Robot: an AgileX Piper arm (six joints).
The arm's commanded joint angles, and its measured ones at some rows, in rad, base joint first. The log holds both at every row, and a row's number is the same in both.
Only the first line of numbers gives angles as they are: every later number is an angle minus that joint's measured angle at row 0.
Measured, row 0:
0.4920, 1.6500, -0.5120, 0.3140, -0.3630, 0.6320
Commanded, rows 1 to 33:
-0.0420, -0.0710, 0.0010, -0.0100, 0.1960, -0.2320
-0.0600, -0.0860, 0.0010, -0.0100, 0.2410, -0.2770
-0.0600, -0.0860, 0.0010, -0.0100, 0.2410, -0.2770
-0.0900, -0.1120, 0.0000, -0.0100, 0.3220, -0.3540
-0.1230, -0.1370, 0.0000, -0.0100, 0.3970, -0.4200
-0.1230, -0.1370, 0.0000, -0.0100, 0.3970, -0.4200
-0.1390, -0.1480, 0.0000, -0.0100, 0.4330, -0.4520
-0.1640, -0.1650, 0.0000, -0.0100, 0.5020, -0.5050
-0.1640, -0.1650, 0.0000, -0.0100, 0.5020, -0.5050
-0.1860, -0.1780, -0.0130, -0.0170, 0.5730, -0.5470
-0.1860, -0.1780, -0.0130, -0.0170, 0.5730, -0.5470
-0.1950, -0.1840, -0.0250, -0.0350, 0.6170, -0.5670
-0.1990, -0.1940, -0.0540, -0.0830, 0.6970, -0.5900
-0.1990, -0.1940, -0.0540, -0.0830, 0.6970, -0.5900
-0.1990, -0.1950, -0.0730, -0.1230, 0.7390, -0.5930
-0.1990, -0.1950, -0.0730, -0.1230, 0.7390, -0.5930
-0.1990, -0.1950, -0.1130, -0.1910, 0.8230, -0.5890
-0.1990, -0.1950, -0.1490, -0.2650, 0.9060, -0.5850
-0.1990, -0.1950, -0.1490, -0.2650, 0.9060, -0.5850
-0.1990, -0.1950, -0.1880, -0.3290, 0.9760, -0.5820
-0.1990, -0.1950, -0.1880, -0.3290, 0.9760, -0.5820
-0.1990, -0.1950, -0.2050, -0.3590, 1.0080, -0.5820
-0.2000, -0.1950, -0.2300, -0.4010, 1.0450, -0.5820
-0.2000, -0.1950, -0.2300, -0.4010, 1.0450, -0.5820
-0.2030, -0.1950, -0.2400, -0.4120, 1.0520, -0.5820
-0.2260, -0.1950, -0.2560, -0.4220, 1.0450, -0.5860
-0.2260, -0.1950, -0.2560, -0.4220, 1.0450, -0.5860
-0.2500, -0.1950, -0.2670, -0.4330, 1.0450, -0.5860
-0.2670, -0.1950, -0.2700, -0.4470, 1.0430, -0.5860
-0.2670, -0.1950, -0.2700, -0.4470, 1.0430, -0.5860
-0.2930, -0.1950, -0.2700, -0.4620, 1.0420, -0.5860
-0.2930, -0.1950, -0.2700, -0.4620, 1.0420, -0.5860
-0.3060, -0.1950, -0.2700, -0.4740, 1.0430, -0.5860
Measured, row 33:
-0.2840, -0.1890, -0.2670, -0.4500, 1.0360, -0.5770
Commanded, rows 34 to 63:
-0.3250, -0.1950, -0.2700, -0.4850, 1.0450, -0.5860
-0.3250, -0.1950, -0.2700, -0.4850, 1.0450, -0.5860
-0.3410, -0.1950, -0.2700, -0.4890, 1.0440, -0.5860
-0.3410, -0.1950, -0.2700, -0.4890, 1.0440, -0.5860
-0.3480, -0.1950, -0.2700, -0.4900, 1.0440, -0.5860
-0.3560, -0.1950, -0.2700, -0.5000, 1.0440, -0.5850
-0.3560, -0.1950, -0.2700, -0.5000, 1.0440, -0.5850
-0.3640, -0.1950, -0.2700, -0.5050, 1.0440, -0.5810
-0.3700, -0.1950, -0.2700, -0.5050, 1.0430, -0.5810
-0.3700, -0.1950, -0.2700, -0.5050, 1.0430, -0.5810
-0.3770, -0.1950, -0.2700, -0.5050, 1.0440, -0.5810
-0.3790, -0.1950, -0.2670, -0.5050, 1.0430, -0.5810
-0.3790, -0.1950, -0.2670, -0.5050, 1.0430, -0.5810
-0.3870, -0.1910, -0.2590, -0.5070, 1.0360, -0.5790
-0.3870, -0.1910, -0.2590, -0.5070, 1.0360, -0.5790
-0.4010, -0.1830, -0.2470, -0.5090, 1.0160, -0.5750
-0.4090, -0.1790, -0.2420, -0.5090, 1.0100, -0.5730
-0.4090, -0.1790, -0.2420, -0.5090, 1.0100, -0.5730
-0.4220, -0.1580, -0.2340, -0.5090, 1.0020, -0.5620
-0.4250, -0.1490, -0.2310, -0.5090, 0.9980, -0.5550
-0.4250, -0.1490, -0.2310, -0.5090, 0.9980, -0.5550
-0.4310, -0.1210, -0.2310, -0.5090, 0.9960, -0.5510
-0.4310, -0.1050, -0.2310, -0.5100, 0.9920, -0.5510
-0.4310, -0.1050, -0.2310, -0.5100, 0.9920, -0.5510
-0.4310, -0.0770, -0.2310, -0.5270, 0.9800, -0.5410
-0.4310, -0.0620, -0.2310, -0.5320, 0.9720, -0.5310
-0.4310, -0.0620, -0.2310, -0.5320, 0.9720, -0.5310
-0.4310, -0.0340, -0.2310, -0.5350, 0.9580, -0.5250
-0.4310, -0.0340, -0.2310, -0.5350, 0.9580, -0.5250
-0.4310, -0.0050, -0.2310, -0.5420, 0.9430, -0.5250
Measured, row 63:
-0.4260, -0.0410, -0.2320, -0.5270, 0.9670, -0.5350
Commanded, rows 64 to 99:
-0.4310, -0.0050, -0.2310, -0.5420, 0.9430, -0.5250
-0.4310, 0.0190, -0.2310, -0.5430, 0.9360, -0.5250
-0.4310, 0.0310, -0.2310, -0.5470, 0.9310, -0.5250
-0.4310, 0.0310, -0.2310, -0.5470, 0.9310, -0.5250
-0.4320, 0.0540, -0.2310, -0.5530, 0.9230, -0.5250
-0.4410, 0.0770, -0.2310, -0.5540, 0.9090, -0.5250
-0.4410, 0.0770, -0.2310, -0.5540, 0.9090, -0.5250
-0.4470, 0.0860, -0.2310, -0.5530, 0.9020, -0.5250
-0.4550, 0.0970, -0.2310, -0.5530, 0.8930, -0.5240
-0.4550, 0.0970, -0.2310, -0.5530, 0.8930, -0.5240
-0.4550, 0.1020, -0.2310, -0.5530, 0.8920, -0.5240
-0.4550, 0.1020, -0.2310, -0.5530, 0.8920, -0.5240
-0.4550, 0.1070, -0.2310, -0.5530, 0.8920, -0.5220
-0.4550, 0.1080, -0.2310, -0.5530, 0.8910, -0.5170
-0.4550, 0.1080, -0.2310, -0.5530, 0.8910, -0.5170
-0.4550, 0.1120, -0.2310, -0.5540, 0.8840, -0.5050
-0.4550, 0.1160, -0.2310, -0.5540, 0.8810, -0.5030
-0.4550, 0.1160, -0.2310, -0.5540, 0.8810, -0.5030
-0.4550, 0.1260, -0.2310, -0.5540, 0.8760, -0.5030
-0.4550, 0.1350, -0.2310, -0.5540, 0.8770, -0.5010
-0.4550, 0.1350, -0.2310, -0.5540, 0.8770, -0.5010
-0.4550, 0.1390, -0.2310, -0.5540, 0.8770, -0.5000
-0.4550, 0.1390, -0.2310, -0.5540, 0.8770, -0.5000
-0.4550, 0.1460, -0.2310, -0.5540, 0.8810, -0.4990
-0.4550, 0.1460, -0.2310, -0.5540, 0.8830, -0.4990
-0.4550, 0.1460, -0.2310, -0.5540, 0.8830, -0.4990
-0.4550, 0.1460, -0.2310, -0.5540, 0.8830, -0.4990
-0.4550, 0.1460, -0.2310, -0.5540, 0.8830, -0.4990
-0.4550, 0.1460, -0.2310, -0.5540, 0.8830, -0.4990
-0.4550, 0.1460, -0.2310, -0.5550, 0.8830, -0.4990
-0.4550, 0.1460, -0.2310, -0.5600, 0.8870, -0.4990
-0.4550, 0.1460, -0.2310, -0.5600, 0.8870, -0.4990
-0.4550, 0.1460, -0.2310, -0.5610, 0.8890, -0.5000
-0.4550, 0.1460, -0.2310, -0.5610, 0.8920, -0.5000
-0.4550, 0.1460, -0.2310, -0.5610, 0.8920, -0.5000
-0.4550, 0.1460, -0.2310, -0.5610, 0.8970, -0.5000
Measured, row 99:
-0.4540, 0.1350, -0.2360, -0.5690, 0.8950, -0.4990
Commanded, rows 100 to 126:
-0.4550, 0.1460, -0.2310, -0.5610, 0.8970, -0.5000
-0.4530, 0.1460, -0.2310, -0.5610, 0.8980, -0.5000
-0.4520, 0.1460, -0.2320, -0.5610, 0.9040, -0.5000
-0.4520, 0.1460, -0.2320, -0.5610, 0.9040, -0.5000
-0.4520, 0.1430, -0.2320, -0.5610, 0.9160, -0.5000
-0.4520, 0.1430, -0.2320, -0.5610, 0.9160, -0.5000
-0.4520, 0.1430, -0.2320, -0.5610, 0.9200, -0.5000
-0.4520, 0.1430, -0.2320, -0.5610, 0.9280, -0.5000
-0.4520, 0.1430, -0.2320, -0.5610, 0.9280, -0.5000
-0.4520, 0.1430, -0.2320, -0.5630, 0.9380, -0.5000
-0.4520, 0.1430, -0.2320, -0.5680, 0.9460, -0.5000
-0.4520, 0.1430, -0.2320, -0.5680, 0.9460, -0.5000
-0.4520, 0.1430, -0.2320, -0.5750, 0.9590, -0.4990
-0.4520, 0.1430, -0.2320, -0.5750, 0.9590, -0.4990
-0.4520, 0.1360, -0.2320, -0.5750, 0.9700, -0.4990
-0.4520, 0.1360, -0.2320, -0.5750, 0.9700, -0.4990
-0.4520, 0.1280, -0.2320, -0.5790, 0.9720, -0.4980
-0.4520, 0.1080, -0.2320, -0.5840, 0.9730, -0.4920
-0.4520, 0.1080, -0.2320, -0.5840, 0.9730, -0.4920
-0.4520, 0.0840, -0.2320, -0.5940, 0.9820, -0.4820
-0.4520, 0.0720, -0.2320, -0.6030, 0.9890, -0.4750
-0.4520, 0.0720, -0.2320, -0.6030, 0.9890, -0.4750
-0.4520, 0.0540, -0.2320, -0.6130, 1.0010, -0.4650
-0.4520, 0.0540, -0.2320, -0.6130, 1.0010, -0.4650
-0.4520, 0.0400, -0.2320, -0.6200, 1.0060, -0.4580
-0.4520, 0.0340, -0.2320, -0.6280, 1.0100, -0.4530
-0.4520, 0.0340, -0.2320, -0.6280, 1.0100, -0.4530
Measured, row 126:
-0.4540, 0.0530, -0.2360, -0.6180, 0.9860, -0.4750
